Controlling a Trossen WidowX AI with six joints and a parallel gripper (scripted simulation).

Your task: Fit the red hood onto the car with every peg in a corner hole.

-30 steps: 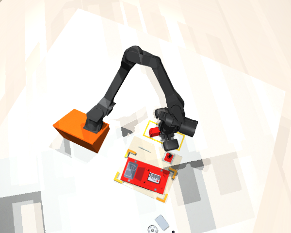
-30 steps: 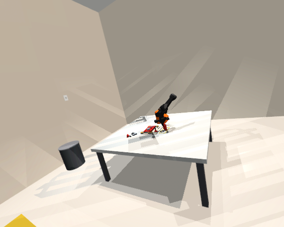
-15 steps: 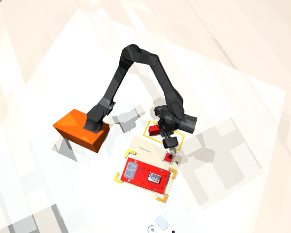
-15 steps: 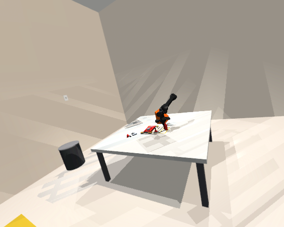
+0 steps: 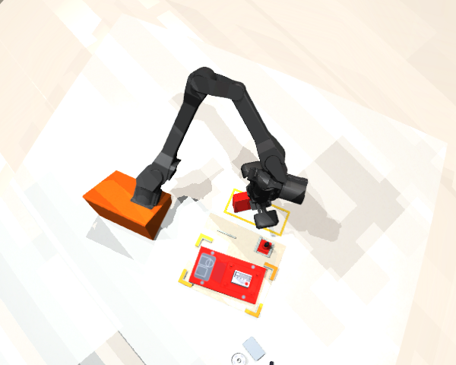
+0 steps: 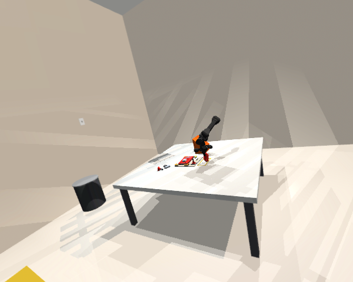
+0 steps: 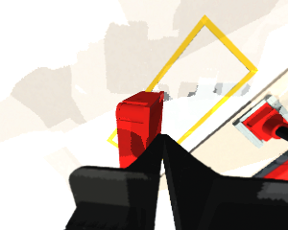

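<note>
My gripper tip is now 2 cm past the red hood and 2 cm above it. Also, from my gripper tip: grey engine block: 21 cm to the right, 4 cm ahead, 3 cm below.
</note>
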